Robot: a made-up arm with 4 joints. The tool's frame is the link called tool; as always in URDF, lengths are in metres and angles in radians. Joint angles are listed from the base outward.
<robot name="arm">
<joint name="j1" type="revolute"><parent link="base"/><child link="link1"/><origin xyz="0 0 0.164" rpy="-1.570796 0 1.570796"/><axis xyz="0 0 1"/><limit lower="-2.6" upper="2.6"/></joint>
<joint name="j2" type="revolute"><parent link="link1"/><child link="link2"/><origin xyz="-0.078 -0.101 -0.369" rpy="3.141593 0 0"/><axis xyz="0 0 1"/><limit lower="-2.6" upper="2.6"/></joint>
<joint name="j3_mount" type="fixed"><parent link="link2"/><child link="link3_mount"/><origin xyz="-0.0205 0.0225 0.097" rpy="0 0 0"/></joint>
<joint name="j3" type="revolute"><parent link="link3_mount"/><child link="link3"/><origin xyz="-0.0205 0.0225 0.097" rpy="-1.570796 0 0"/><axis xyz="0 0 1"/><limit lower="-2.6" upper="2.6"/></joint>
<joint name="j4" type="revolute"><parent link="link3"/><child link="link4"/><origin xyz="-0.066 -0.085 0.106" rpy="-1.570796 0 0"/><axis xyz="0 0 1"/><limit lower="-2.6" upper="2.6"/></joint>
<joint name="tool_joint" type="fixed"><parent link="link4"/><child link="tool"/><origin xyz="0.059 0.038 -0.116" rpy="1.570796 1.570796 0"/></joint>
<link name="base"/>
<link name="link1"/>
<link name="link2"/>
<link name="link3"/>
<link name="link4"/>
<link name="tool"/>
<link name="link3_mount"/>
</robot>
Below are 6 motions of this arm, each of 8 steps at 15 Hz.
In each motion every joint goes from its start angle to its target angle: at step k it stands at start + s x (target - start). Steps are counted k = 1, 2, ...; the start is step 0. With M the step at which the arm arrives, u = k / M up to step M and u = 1 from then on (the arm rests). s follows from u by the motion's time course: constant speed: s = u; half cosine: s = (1 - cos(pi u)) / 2; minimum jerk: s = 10 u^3 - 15 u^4 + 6 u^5.
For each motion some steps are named. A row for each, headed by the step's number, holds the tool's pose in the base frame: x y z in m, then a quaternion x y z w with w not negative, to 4 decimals.
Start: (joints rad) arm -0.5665 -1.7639 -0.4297 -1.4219
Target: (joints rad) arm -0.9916 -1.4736 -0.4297 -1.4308
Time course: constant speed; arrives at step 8
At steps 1, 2, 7, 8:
1: 0.7375 -0.0035 0.4196 0.1533 -0.2033 -0.0641 0.9649
2: 0.7375 -0.0253 0.4228 0.1968 -0.2003 -0.0730 0.9570
7: 0.7374 -0.1375 0.4098 0.4065 -0.1795 -0.1151 0.8884
8: 0.7373 -0.1593 0.4012 0.4463 -0.1742 -0.1229 0.8691

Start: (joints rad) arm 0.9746 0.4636 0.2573 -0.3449
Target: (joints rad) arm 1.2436 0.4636 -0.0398 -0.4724
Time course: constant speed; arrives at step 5
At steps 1, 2, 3, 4, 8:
1: 0.7595 0.1206 0.3980 -0.0966 0.0445 0.0882 0.9904
2: 0.7616 0.1247 0.3992 -0.1109 0.0336 0.0605 0.9914
3: 0.7631 0.1292 0.4007 -0.1251 0.0205 0.0337 0.9914
4: 0.7639 0.1342 0.4025 -0.1392 0.0054 0.0082 0.9902
8: 0.7640 0.1397 0.4045 -0.1532 -0.0117 -0.0161 0.9880

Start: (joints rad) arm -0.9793 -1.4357 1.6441 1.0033
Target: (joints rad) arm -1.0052 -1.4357 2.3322 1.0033
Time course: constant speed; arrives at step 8
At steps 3, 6, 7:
3: 0.5603 0.0616 0.1535 -0.3852 -0.2236 0.7827 0.4347
6: 0.5064 0.0547 0.1574 -0.3108 -0.2464 0.8469 0.3542
7: 0.4891 0.0496 0.1599 -0.2850 -0.2533 0.8651 0.3259

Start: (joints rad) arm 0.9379 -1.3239 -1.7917 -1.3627
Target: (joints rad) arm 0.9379 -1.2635 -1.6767 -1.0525
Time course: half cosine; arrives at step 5
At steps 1, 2, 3, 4, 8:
1: 0.5063 0.3380 0.3420 -0.2801 -0.7579 0.1725 0.5633
2: 0.5154 0.3353 0.3508 -0.3028 -0.7561 0.1356 0.5641
3: 0.5263 0.3311 0.3614 -0.3312 -0.7512 0.0907 0.5637
4: 0.5348 0.3270 0.3696 -0.3544 -0.7452 0.0551 0.5622
8: 0.5380 0.3252 0.3727 -0.3633 -0.7424 0.0417 0.5614

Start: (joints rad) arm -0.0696 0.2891 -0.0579 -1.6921
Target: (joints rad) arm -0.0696 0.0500 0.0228 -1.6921
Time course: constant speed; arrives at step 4
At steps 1, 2, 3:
1: 0.7625 -0.2282 0.4393 0.8389 -0.0121 -0.0145 0.5440
2: 0.7633 -0.2132 0.4485 0.8224 -0.0058 -0.0066 0.5689
3: 0.7641 -0.1977 0.4565 0.8050 0.0009 0.0010 0.5932

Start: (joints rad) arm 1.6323 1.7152 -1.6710 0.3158
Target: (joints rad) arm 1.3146 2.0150 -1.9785 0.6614
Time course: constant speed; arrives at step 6
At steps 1, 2, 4, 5, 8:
1: 0.5080 -0.1476 0.2900 -0.0610 0.2094 -0.7291 0.6487
2: 0.4948 -0.1513 0.2683 -0.0449 0.2729 -0.7254 0.6303
4: 0.4689 -0.1490 0.2282 -0.0153 0.4009 -0.6996 0.5912
5: 0.4563 -0.1437 0.2107 -0.0018 0.4642 -0.6775 0.5705
8: 0.4440 -0.1362 0.1954 0.0107 0.5260 -0.6493 0.5492

